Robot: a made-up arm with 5 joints. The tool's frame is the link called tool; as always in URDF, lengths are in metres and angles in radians. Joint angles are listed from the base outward. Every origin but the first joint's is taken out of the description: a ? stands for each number. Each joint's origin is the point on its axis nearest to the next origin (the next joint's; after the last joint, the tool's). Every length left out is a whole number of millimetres.
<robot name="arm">
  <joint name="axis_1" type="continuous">
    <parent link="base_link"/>
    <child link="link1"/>
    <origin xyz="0.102 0 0.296" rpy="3.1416 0 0"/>
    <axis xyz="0 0 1"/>
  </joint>
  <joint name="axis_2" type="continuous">
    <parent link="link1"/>
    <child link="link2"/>
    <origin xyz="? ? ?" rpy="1.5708 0 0"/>
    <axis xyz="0 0 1"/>
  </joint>
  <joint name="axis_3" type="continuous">
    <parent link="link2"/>
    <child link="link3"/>
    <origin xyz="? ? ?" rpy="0 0 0"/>
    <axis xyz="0 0 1"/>
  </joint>
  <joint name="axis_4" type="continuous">
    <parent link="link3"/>
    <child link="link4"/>
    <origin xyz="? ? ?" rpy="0 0 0"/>
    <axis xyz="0 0 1"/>
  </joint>
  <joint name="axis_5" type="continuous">
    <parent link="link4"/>
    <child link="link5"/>
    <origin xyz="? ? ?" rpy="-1.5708 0 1.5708"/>
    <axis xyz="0 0 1"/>
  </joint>
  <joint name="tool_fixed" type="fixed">
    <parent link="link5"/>
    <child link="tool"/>
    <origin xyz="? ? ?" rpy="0 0 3.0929"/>
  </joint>
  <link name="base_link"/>
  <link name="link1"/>
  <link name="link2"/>
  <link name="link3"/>
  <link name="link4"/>
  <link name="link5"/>
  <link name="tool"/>
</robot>
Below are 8 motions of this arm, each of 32 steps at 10 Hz.
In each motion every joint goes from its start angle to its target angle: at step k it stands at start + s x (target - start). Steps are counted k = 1, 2, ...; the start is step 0. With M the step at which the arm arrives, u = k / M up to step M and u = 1 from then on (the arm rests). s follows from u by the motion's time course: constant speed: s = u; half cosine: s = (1 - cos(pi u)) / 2; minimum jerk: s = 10 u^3 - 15 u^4 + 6 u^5.
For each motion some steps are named. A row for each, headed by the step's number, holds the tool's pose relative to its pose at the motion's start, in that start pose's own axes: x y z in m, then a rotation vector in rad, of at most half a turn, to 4 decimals.
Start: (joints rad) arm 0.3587 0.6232 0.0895 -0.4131 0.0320
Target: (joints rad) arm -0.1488 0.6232 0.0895 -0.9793 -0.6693
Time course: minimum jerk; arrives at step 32
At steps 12, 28, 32:
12: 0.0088 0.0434 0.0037 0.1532 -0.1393 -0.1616
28: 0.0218 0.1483 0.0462 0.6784 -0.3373 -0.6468
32: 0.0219 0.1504 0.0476 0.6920 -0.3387 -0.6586

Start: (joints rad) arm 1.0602 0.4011 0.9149 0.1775 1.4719
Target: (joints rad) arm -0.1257 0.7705 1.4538 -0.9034 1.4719
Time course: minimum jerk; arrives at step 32
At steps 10, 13, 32:
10: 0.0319 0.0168 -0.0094 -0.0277 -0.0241 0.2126
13: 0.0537 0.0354 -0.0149 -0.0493 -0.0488 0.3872
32: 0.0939 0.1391 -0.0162 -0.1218 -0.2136 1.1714

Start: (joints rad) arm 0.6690 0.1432 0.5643 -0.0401 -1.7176
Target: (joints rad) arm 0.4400 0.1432 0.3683 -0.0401 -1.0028
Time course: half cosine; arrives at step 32
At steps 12, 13, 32:
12: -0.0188 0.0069 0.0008 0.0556 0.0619 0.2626
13: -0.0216 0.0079 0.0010 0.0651 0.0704 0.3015
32: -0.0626 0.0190 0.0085 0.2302 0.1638 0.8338

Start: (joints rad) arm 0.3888 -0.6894 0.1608 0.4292 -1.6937
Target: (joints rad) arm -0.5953 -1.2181 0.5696 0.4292 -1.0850
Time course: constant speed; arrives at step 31
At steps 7, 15, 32:
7: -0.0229 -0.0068 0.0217 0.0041 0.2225 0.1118
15: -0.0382 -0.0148 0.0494 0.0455 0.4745 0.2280
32: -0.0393 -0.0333 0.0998 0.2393 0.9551 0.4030

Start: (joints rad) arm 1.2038 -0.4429 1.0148 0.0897 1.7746
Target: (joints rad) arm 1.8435 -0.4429 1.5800 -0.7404 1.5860
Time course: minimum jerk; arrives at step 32
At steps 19, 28, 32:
19: -0.0477 0.0455 0.0131 -0.1418 0.3773 -0.3581
28: -0.0584 0.0670 0.0291 -0.2190 0.5624 -0.4997
32: -0.0588 0.0680 0.0300 -0.2231 0.5721 -0.5065

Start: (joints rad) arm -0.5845 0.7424 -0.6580 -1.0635 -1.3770
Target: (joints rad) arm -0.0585 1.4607 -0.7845 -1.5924 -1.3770
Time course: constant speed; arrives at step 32
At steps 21, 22, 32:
21: 0.1032 -0.0775 0.0961 -0.0691 -0.1904 0.2825
22: 0.1080 -0.0794 0.1019 -0.0724 -0.1998 0.2957
32: 0.1514 -0.0890 0.1654 -0.1052 -0.2949 0.4272

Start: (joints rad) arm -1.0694 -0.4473 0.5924 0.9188 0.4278
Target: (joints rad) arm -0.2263 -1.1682 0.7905 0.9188 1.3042
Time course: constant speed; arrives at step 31
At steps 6, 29, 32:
6: -0.0176 -0.0158 0.0160 -0.1223 -0.0516 0.0308
29: -0.0868 -0.0194 0.0651 -0.7025 0.0586 0.2036
32: -0.0915 -0.0164 0.0676 -0.7524 0.0945 0.2208

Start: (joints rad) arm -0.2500 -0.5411 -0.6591 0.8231 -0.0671
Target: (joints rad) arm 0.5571 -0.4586 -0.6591 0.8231 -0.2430
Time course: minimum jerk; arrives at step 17
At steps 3, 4, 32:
3: -0.0002 -0.0030 -0.0008 -0.0313 -0.0003 0.0050
4: -0.0003 -0.0064 -0.0016 -0.0670 -0.0010 0.0105
32: 0.0081 -0.0786 0.0117 -0.7602 -0.0777 0.0988

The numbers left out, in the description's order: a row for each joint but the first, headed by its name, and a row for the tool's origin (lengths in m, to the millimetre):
axis_2: 0.034 0 0
axis_3: 0.039 -0.156 0
axis_4: 0.112 -0.004 0
axis_5: 0.067 0 0
tool: 0 0 0

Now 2 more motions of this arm.
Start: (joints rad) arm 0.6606 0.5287 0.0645 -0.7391 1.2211
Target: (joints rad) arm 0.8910 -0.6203 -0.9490 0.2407 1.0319
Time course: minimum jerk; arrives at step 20
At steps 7, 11, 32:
7: 0.0245 -0.0980 0.0092 -0.2751 -0.0659 -0.0289
11: 0.0694 -0.2270 0.0991 -0.6830 -0.1973 -0.0410
32: 0.1210 -0.2799 0.2788 -1.1212 -0.3973 -0.0021

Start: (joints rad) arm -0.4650 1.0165 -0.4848 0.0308 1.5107
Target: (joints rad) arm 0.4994 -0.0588 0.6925 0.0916 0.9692
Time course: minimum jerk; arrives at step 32
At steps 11, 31, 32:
11: -0.0681 -0.0197 0.0389 0.0053 0.1858 -0.2412
31: -0.1734 0.0245 0.2383 -0.1524 0.8029 -1.0911
32: -0.1734 0.0245 0.2384 -0.1525 0.8031 -1.0915

